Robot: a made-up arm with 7 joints.
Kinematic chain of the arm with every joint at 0, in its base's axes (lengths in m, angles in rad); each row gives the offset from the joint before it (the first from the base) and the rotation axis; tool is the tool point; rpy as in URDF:
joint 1: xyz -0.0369 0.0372 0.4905 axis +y
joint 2: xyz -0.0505 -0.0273 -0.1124 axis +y
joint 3: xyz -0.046 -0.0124 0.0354 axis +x
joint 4: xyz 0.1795 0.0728 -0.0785 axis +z
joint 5: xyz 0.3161 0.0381 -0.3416 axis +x
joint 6: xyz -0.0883 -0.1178 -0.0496 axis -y
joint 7: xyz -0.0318 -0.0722 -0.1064 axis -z
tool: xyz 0.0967 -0.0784 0.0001 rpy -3.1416 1.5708 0
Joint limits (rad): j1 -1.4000..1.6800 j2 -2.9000..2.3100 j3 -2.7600..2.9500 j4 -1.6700..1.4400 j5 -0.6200..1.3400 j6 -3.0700..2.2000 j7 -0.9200..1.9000
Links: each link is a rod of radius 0.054 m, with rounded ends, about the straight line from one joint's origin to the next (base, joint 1, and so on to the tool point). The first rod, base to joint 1, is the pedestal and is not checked.
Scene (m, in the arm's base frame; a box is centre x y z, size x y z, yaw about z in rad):
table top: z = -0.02
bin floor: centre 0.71 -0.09 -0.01 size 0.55 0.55 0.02 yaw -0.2
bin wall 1: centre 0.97 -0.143 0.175 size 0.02 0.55 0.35 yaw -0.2
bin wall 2: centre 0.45 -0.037 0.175 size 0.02 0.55 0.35 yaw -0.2
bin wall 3: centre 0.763 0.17 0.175 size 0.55 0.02 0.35 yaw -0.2
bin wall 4: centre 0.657 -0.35 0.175 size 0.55 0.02 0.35 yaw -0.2
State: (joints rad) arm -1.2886 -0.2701 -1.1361 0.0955 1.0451 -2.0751 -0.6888
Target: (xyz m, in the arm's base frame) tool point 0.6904 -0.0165 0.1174
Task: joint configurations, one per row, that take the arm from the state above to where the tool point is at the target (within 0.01 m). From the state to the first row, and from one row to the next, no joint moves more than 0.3 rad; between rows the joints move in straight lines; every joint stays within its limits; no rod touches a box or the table.
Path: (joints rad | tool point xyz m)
1: -1.3371 -0.2387 -0.8386 0.1490 1.1097 -1.9296 -0.6279 | 0.5457 -0.3946 0.6402
2: -1.3857 -0.2072 -0.5411 0.2025 1.1743 -1.7842 -0.5670 | 0.6662 -0.2024 0.6559
3: -1.2226 0.0040 -0.4281 0.2046 1.2420 -1.6793 -0.4671 | 0.7360 -0.1129 0.3934
4: -1.0596 0.2152 -0.3152 0.2067 1.3097 -1.5745 -0.3672 | 0.6904 -0.0165 0.1174

